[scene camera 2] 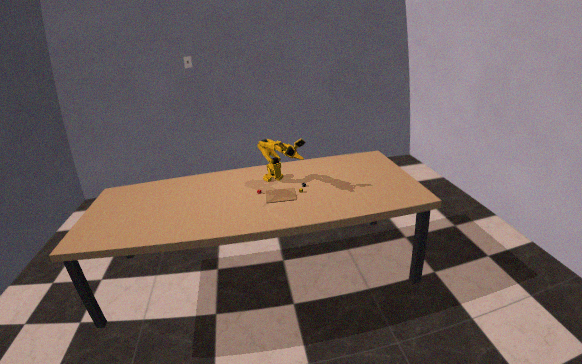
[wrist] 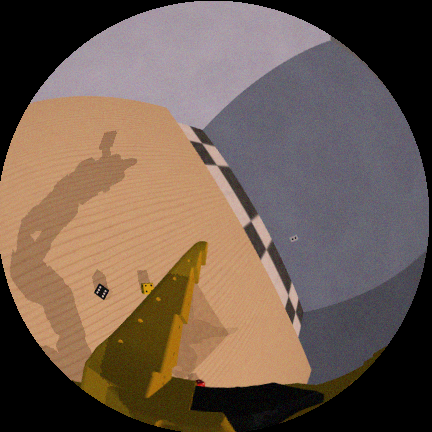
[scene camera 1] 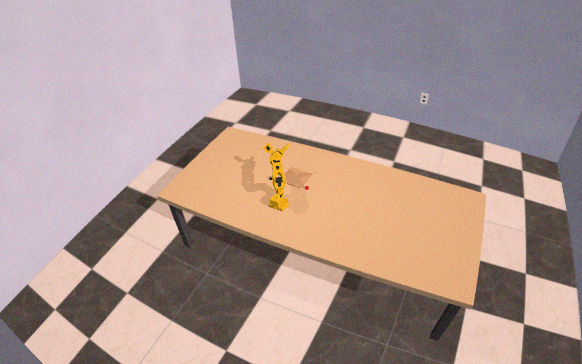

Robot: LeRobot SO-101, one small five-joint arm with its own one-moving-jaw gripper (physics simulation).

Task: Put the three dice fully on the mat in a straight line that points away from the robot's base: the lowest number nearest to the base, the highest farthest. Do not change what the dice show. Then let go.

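Pixels of known places: hand, tool point: [scene camera 2: 302, 158] [wrist: 206, 250] [scene camera 1: 274, 151]; arm's base, link origin: [scene camera 2: 273, 179] [scene camera 1: 280, 201].
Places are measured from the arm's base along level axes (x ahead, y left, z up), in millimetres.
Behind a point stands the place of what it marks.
Observation:
A black die [scene camera 1: 270, 178] {x 139, y 139, z 11 mm} [scene camera 2: 303, 185] {x 152, y 136, z 8 mm} [wrist: 101, 291] {x 145, y 139, z 16 mm}, its pips looking like two rows of three, lies on the table off the mat [scene camera 1: 299, 177] {x 220, y -10, z 5 mm} [scene camera 2: 281, 196] {x 236, y 13, z 4 mm} [wrist: 212, 322] {x 268, y -13, z 4 mm}. A yellow die [scene camera 2: 301, 190] {x 217, y 114, z 12 mm} [wrist: 147, 288] {x 205, y 113, z 16 mm} lies near it, just off the mat's side; it seems to show four, and the arm hides it in scene view 1. A red die [scene camera 1: 307, 188] {x 148, y -94, z 8 mm} [scene camera 2: 259, 192] {x 160, y -87, z 7 mm} [wrist: 200, 383] {x 156, y -83, z 16 mm} lies off the mat's opposite side, its number unreadable. My gripper [scene camera 1: 278, 149] [scene camera 2: 301, 151] {x 203, y 135, z 167 mm} is raised above the table, fully open and empty; one notched jaw shows in the wrist view.
The yellow arm [scene camera 1: 278, 175] {x -1, y -2, z 198 mm} [scene camera 2: 272, 155] {x -8, y 8, z 135 mm} stands on the wooden table [scene camera 1: 390, 220] {x 102, y -595, z 0 mm} [scene camera 2: 165, 215] {x 264, y -561, z 0 mm} [wrist: 165, 210] {x 313, y 218, z 0 mm}. Its shadow falls across the table beside the black die. In the wrist view the jaw covers part of the mat and the table.

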